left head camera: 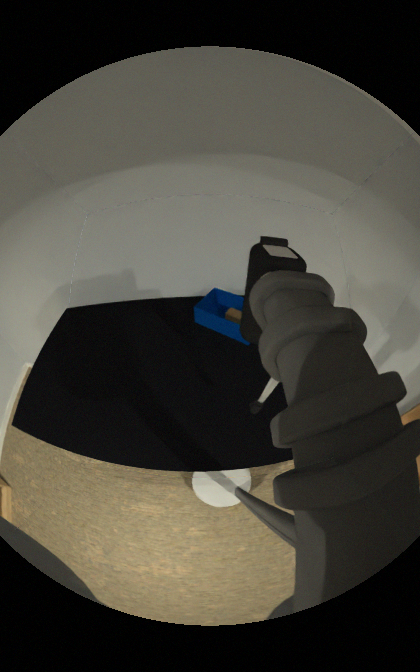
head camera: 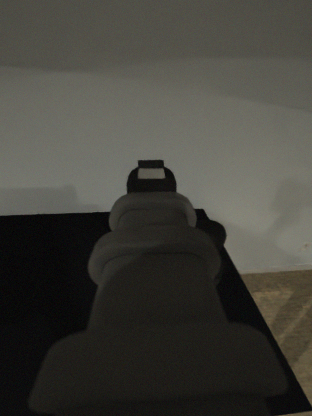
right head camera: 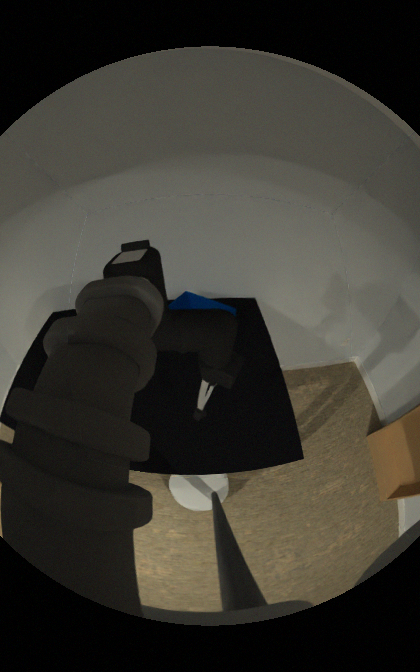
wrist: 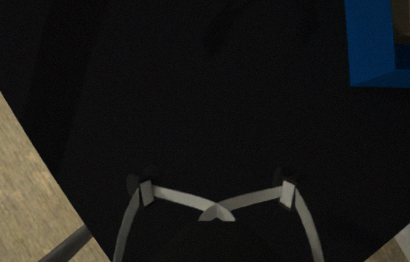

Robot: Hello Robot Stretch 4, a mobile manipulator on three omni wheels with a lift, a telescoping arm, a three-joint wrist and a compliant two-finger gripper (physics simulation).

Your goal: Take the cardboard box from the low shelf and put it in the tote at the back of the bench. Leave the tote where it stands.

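Places are measured from the robot's base along level axes (x ahead, y left, z up), in metres.
Pixels of known places: gripper, fingertip midpoint: [wrist: 216, 179].
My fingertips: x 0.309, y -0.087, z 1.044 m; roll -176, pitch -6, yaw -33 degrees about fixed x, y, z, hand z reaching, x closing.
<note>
Behind a point stands the place of what it marks.
The blue tote [left head camera: 220, 326] [right head camera: 201, 302] [wrist: 369, 40] {x 0.637, y -0.063, z 0.942 m} stands at the back of the black bench [head camera: 45, 280] {x 0.484, y 0.475, z 0.887 m} [left head camera: 115, 370] [right head camera: 260, 420] [wrist: 200, 110] {x 0.351, y -0.007, z 0.887 m}. The brown cardboard box [left head camera: 233, 315] [wrist: 402, 20] {x 0.734, y -0.068, z 0.926 m} lies inside the tote; the arm hides part of both in the left head view, and the wrist view shows a corner of them at upper right. My gripper [left head camera: 256, 406] [right head camera: 199, 414] [wrist: 216, 179] {x 0.309, y -0.087, z 1.044 m} is open and empty, with its two fingertips apart over the black bench top. It is outside the tote, on the bench's front side of it. The head view does not show the fingers.
My arm [head camera: 155, 295] {x 0.130, y 0.002, z 1.457 m} [left head camera: 345, 400] [right head camera: 85, 400] reaches out over the bench. A wooden unit [right head camera: 395, 457] stands on the floor at the right. A white disc [left head camera: 212, 490] [right head camera: 192, 495] is at the bench's front edge. A pale wall [head camera: 60, 130] {x 1.007, y 0.468, z 1.416 m} rises behind the bench.
</note>
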